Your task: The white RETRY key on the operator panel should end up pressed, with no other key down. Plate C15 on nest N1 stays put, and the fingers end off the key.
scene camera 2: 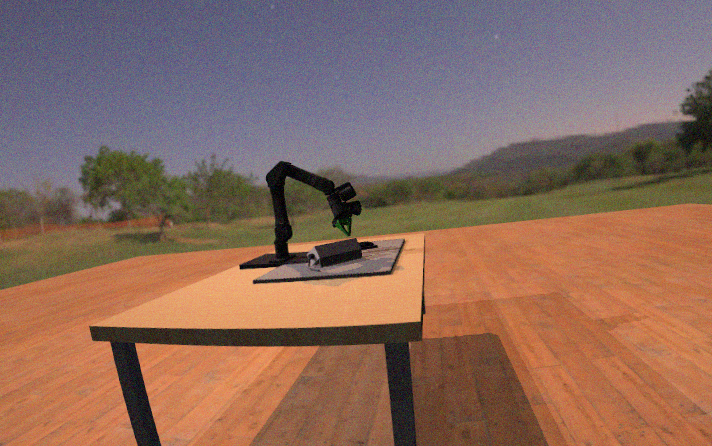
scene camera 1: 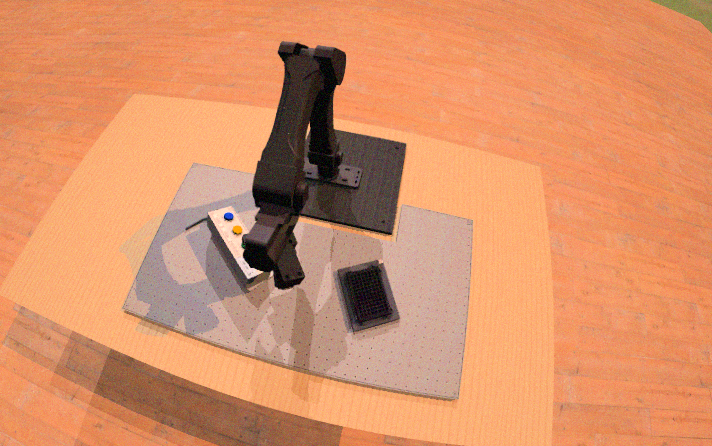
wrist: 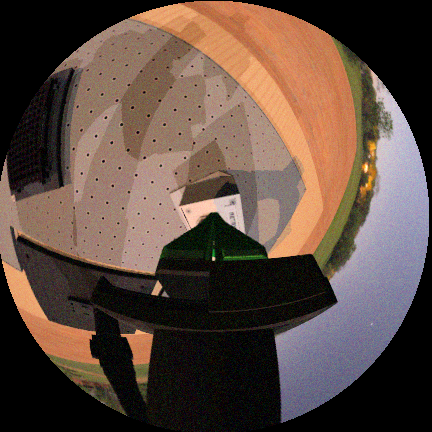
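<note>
The operator panel is a pale-topped box with a blue key and a yellow key. The arm covers its near end in scene camera 1. The white RETRY key cannot be made out; part of a label shows beside the fingertips in the wrist view. My gripper is shut, with green fingers pointing down at the panel. In scene camera 2 the tips appear slightly above it; contact cannot be told. Dark plate C15 sits on nest N1, right of the panel.
The perforated grey board carries the panel and nest. The arm stands on a dark base plate behind the board. A short dark cable leaves the panel's left side. The wooden table surrounds the board.
</note>
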